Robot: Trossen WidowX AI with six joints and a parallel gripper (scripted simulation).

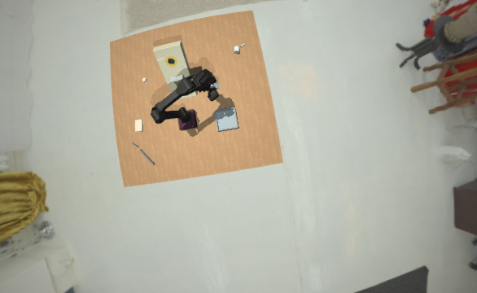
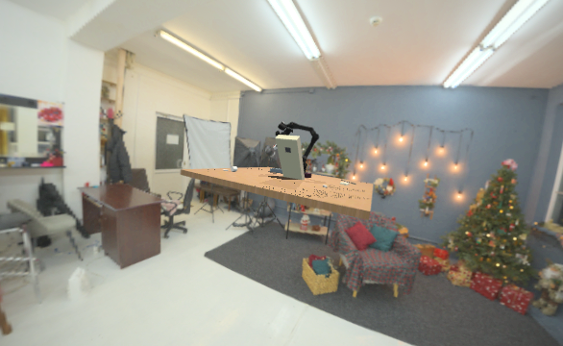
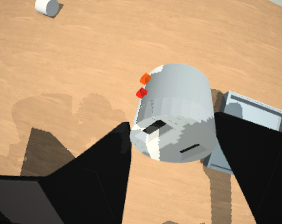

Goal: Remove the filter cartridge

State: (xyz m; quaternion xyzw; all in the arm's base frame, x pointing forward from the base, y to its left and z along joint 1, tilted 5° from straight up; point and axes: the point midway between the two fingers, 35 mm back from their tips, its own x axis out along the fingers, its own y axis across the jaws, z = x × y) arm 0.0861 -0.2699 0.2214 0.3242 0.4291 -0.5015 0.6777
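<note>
My gripper tip is 25 cm above the pale blue tray, 19 cm past it and 1 cm to the left of it. Also, from my gripper tip: cream block: 68 cm to the left, 25 cm below, 1 cm behind; then round filter cartridge: right at my gripper tip; then service panel: 23 cm to the left, 22 cm ahead, 8 cm below.
</note>
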